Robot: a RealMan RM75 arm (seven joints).
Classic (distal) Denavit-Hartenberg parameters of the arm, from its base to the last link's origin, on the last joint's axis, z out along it. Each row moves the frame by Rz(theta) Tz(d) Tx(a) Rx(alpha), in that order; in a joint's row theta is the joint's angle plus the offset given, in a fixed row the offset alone. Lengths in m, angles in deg.
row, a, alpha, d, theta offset
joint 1, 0, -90, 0.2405, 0
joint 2, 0, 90, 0, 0
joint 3, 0, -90, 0.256, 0
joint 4, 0, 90, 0, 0
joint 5, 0, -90, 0.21, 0
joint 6, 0, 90, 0, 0
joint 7, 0, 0, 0.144, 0
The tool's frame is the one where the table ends.
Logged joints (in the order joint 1, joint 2, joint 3, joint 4, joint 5, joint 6, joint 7), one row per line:
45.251, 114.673, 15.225, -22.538, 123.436, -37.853, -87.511
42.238, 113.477, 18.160, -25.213, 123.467, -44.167, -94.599
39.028, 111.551, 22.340, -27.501, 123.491, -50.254, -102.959
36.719, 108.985, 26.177, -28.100, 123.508, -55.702, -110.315
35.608, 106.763, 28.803, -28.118, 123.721, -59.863, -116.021
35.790, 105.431, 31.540, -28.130, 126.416, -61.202, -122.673
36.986, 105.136, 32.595, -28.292, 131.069, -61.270, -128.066
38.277, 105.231, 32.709, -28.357, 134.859, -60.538, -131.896
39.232, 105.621, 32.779, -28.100, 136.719, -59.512, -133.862
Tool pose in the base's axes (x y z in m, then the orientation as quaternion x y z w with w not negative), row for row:
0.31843, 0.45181, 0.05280, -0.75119, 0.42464, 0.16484, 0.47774
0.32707, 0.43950, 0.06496, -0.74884, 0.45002, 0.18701, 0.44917
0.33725, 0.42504, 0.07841, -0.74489, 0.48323, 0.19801, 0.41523
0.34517, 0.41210, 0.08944, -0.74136, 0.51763, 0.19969, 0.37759
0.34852, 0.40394, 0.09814, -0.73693, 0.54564, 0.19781, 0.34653
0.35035, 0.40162, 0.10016, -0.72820, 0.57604, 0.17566, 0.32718
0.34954, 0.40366, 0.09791, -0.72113, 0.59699, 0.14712, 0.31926
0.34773, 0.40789, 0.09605, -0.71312, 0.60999, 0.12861, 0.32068
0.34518, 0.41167, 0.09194, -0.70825, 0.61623, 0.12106, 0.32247
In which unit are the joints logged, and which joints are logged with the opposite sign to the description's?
The joints are logged in degrees. Opposite sign: joint 3, joint 5, joint 7.
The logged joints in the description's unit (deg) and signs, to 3 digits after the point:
45.251, 114.673, -15.225, -22.538, -123.436, -37.853, 87.511
42.238, 113.477, -18.160, -25.213, -123.467, -44.167, 94.599
39.028, 111.551, -22.340, -27.501, -123.491, -50.254, 102.959
36.719, 108.985, -26.177, -28.100, -123.508, -55.702, 110.315
35.608, 106.763, -28.803, -28.118, -123.721, -59.863, 116.021
35.790, 105.431, -31.540, -28.130, -126.416, -61.202, 122.673
36.986, 105.136, -32.595, -28.292, -131.069, -61.270, 128.066
38.277, 105.231, -32.709, -28.357, -134.859, -60.538, 131.896
39.232, 105.621, -32.779, -28.100, -136.719, -59.512, 133.862

